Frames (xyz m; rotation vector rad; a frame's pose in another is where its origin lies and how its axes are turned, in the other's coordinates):
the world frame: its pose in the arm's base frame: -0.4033 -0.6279 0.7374 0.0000 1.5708 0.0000
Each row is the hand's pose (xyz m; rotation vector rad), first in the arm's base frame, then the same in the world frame.
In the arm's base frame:
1: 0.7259 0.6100 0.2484 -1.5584 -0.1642 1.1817
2: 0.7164 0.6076 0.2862 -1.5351 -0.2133 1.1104
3: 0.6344 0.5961 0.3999 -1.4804 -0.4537 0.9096
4: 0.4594 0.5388 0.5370 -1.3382 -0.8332 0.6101
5: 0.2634 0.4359 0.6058 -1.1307 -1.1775 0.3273
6: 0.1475 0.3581 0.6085 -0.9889 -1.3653 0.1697
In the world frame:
1: 0.4890 1.2379 1.1292 -2.1318 -1.1490 -0.2931
2: 0.4512 1.2355 1.1197 -2.0772 -1.2306 -0.3335
3: 0.3375 1.2240 1.0377 -1.9526 -1.5399 -0.4663
4: 0.2004 1.1667 0.8627 -1.6966 -2.0313 -0.6340
5: 0.1316 1.0638 0.6667 -1.3490 -2.4914 -0.7434
6: 0.1289 0.9860 0.5508 -1.1095 -2.7409 -0.7845

